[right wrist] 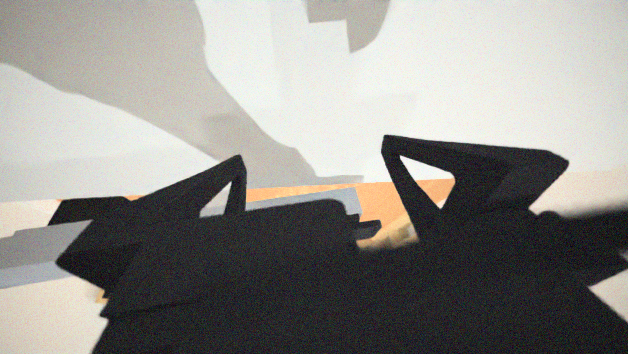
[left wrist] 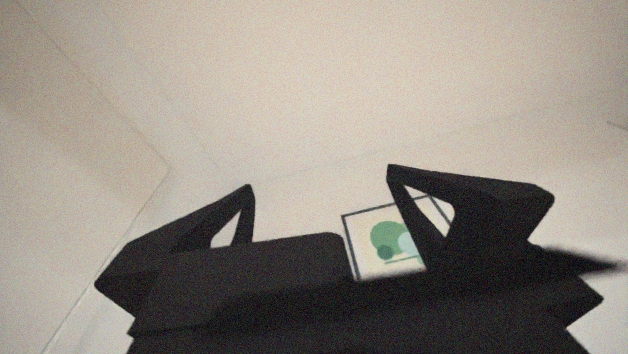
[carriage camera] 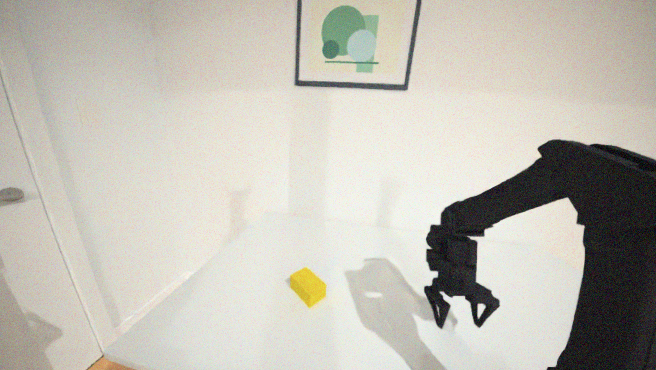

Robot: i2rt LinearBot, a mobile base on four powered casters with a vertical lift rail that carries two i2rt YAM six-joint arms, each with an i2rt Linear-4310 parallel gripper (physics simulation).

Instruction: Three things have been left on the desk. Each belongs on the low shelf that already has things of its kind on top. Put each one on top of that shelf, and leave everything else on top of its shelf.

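Frame: origin at the left arm's base, x ahead, y left, z up, level; centimetres.
Where they show: left gripper, between the fingertips: [left wrist: 320, 181]; right gripper, between the fingertips: [right wrist: 314, 152] [carriage camera: 458, 326].
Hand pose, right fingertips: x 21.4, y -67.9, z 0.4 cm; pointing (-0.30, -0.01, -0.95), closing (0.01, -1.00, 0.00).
Note:
After its pixels a point has its place.
A yellow block [carriage camera: 308, 287] {y -32.0, x 34.3, z -2.1 cm} lies on the white desk [carriage camera: 215, 320] {y -8.9, x 26.8, z -6.6 cm} [right wrist: 500, 90] {y -88.4, x 19.0, z -6.6 cm}, left of my right gripper in the carriage view. A faint pale thing [carriage camera: 448, 316] {y -71.0, x 27.6, z -4.2 cm} with a grey edge shows behind the right fingers; it blends into the desk and its shape is hard to tell. My right gripper [carriage camera: 460, 327] {y -67.9, x 21.4, z 0.4 cm} [right wrist: 314, 152] {y -67.9, x 21.4, z 0.4 cm} is open and empty, pointing down over the desk, well apart from the yellow block. My left gripper [left wrist: 320, 181] {y 0.0, x 3.5, z 43.7 cm} is open and empty, facing the wall and ceiling. The low shelves do not show in these views.
A framed picture [carriage camera: 352, 86] {y -46.3, x 87.5, z 64.7 cm} [left wrist: 351, 250] {y -18.7, x 92.8, z 85.1 cm} hangs on the wall behind the desk. A door [carriage camera: 30, 280] {y 76.7, x 47.7, z -20.5 cm} with a handle [carriage camera: 11, 194] {y 71.8, x 48.9, z 14.7 cm} stands at the left. Orange floor [carriage camera: 112, 364] {y 66.7, x 53.8, z -78.6 cm} [right wrist: 380, 197] {y -154.9, x -171.0, z -78.6 cm} shows past the desk's edge. A grey-blue bar [right wrist: 30, 255] crosses the right wrist view's lower left.

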